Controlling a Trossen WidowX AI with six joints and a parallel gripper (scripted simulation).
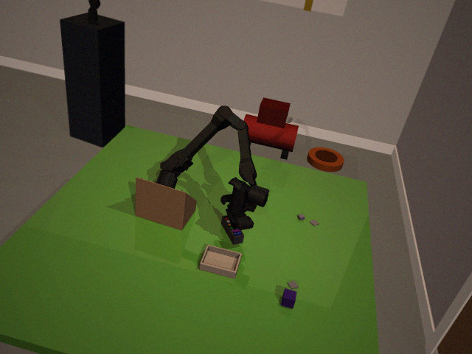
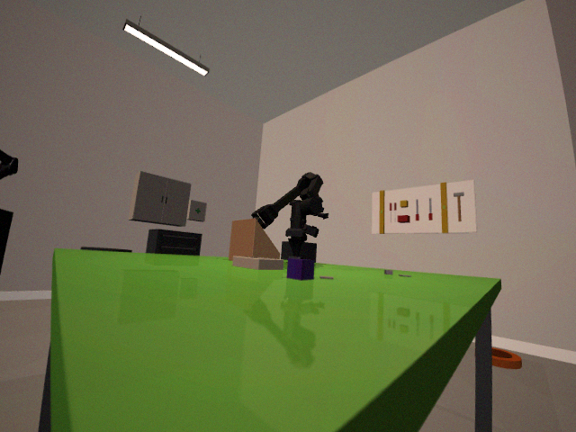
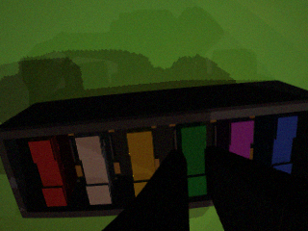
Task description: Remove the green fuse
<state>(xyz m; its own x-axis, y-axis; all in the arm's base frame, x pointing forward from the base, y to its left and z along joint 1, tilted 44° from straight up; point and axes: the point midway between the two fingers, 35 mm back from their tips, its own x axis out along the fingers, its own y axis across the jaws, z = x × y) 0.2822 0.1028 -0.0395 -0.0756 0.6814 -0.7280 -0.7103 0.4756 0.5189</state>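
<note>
My gripper tip is 20 mm short of the beige tray, 170 mm to the left of it and 30 mm above it. Round my gripper tip: green fuse 10 mm below.
</note>
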